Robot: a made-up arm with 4 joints.
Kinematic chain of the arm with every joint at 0, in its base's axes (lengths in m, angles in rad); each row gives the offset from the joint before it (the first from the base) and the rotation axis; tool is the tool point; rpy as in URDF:
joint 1: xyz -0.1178 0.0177 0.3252 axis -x
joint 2: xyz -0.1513 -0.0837 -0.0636 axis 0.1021 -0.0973 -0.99
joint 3: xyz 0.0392 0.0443 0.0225 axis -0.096 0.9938 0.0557
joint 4: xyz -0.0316 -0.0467 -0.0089 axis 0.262 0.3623 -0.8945
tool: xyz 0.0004 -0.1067 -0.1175 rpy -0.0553 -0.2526 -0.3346
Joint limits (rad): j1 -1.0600..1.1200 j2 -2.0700..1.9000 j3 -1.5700..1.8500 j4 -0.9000..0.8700
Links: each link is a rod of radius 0.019 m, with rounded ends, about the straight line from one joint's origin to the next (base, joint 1, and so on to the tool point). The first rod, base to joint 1, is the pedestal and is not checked.
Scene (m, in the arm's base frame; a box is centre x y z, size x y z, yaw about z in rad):
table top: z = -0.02
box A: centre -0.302 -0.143 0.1 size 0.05 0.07 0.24 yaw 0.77
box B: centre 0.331 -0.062 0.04 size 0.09 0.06 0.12 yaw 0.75
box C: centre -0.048 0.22 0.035 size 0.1 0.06 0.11 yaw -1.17
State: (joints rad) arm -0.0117 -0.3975 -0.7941 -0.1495
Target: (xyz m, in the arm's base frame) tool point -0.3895 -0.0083 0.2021
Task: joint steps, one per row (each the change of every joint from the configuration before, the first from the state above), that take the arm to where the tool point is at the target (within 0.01 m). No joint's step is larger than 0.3 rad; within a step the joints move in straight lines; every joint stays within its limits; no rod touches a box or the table.
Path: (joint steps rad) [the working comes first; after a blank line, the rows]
Joints at the target: -0.0711 0.7143 0.3588 0.8700
Straight joint move there: touches box A.

1: -0.0374 0.1604 -0.0421 0.2549
2: -0.0374 0.1604 -0.0420 0.2549
3: -0.0374 0.1605 -0.0421 0.2548
4: -0.0374 0.1604 -0.0420 0.2549
5: 0.0180 0.0940 0.2642 0.0000
6: 0.0181 0.0940 0.2642 0.0000
7: 0.0180 0.0940 0.2643 0.0000
8: 0.0181 0.0940 0.2642 0.0000
9: 0.0180 0.0941 0.2642 0.0000

